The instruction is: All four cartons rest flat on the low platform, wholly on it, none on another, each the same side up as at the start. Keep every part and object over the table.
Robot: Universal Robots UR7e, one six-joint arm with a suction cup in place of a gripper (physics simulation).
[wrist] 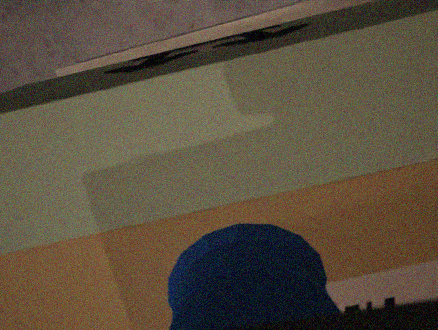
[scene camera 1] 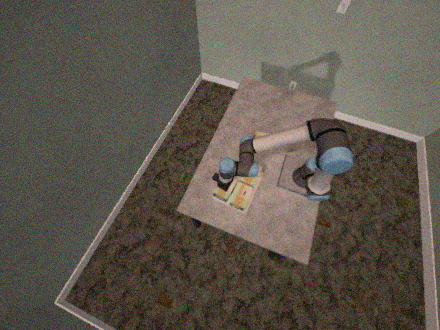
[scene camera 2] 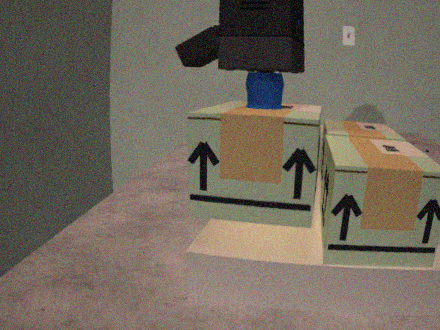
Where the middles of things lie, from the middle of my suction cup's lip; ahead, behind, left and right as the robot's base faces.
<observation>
Right now the low platform (scene camera 2: 272, 266) is 6 cm behind my suction cup, 9 cm to the right of it and 15 cm below it.
</observation>
